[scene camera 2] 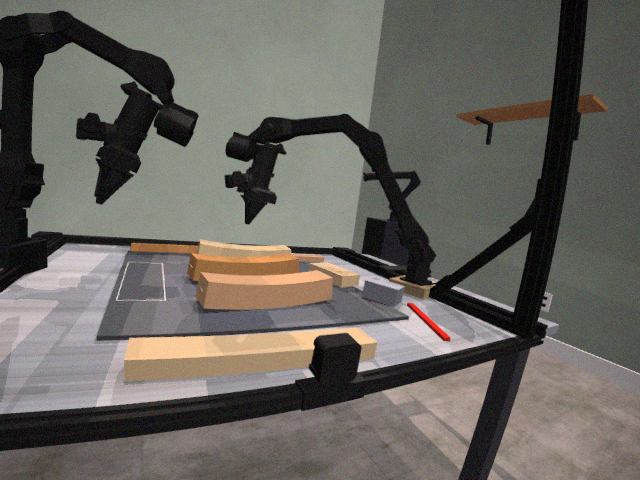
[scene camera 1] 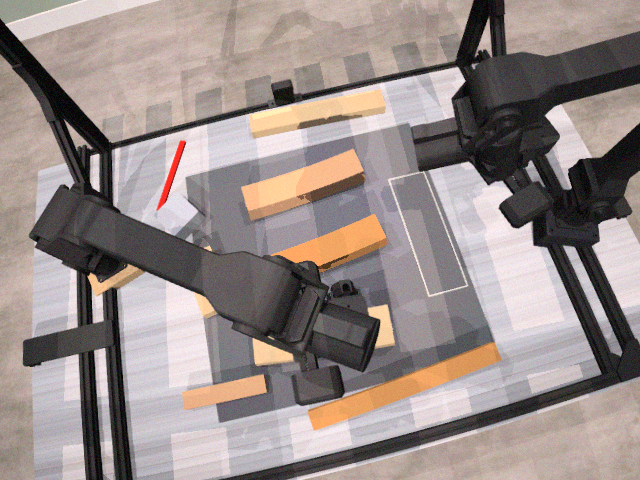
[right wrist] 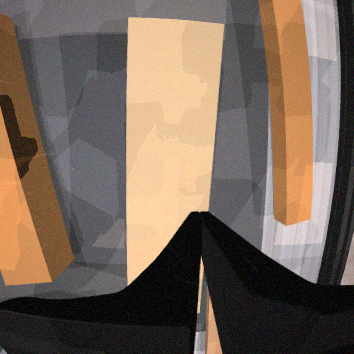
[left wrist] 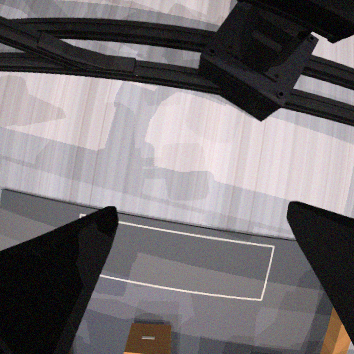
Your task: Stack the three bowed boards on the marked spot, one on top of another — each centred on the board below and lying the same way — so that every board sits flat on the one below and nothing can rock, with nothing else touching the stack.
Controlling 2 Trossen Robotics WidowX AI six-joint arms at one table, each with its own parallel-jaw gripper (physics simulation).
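Seen in the pictures: left gripper, between the fingertips: (scene camera 2: pixel 97 200) (scene camera 1: pixel 494 186) (left wrist: pixel 202 212); right gripper, between the fingertips: (scene camera 2: pixel 246 224) (right wrist: pixel 198 219); left arm's base, origin of its link: (scene camera 2: pixel 5 240) (scene camera 1: pixel 571 213) (left wrist: pixel 263 44); right arm's base, origin of its link: (scene camera 2: pixel 415 281) (scene camera 1: pixel 108 262).
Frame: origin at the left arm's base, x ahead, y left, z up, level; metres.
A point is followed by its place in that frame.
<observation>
A salmon bowed board (scene camera 1: pixel 302 183) {y -0.003, x 0.509, z -0.009 m} (scene camera 2: pixel 266 291) {y -0.041, x 0.507, z -0.020 m}, an orange one (scene camera 1: pixel 341 240) {y 0.105, x 0.418, z -0.007 m} (scene camera 2: pixel 248 267) {y 0.104, x 0.459, z -0.019 m} (left wrist: pixel 148 341) {y 0.070, x 0.350, z -0.016 m} and a pale one (scene camera 1: pixel 382 325) {y 0.249, x 0.330, z -0.003 m} (scene camera 2: pixel 242 250) {y 0.244, x 0.426, z -0.011 m} (right wrist: pixel 167 100) {y 0.257, x 0.369, z -0.007 m} lie apart on the dark mat (scene camera 1: pixel 454 320) {y 0.215, x 0.200, z -0.052 m} (scene camera 2: pixel 170 322) {y -0.136, x 0.380, z -0.051 m}. The white outline of the marked spot (scene camera 1: pixel 407 235) {y 0.062, x 0.296, z -0.051 m} (scene camera 2: pixel 164 281) {y 0.043, x 0.304, z -0.051 m} (left wrist: pixel 200 234) {y 0.058, x 0.214, z -0.051 m} has no board in it. My left gripper (scene camera 2: pixel 99 200) {y 0.018, x 0.177, z 0.092 m} (left wrist: pixel 202 212) {y 0.018, x 0.177, z 0.092 m} is open and empty, high above the table. My right gripper (scene camera 2: pixel 248 222) {y 0.292, x 0.424, z 0.051 m} (right wrist: pixel 198 219) {y 0.292, x 0.424, z 0.051 m} is shut and empty, above the pale board; its fingers are hidden by the arm in scene camera 1.
A long pale block (scene camera 1: pixel 317 112) {y -0.195, x 0.511, z -0.033 m} (scene camera 2: pixel 248 353) {y -0.231, x 0.500, z -0.033 m} and a long orange strip (scene camera 1: pixel 405 384) {y 0.337, x 0.279, z -0.033 m} (scene camera 2: pixel 162 248) {y 0.284, x 0.206, z -0.040 m} (right wrist: pixel 295 125) {y 0.370, x 0.343, z -0.033 m} flank the mat. A short salmon strip (scene camera 1: pixel 224 392) {y 0.397, x 0.581, z -0.036 m}, a short pale block (scene camera 1: pixel 205 304) {y 0.254, x 0.647, z -0.024 m} (scene camera 2: pixel 338 274) {y 0.155, x 0.660, z -0.025 m}, a grey block (scene camera 2: pixel 382 291) {y 0.054, x 0.737, z -0.027 m} and a red stick (scene camera 1: pixel 171 175) {y -0.014, x 0.807, z -0.052 m} (scene camera 2: pixel 428 320) {y -0.030, x 0.807, z -0.051 m} lie nearby.
</observation>
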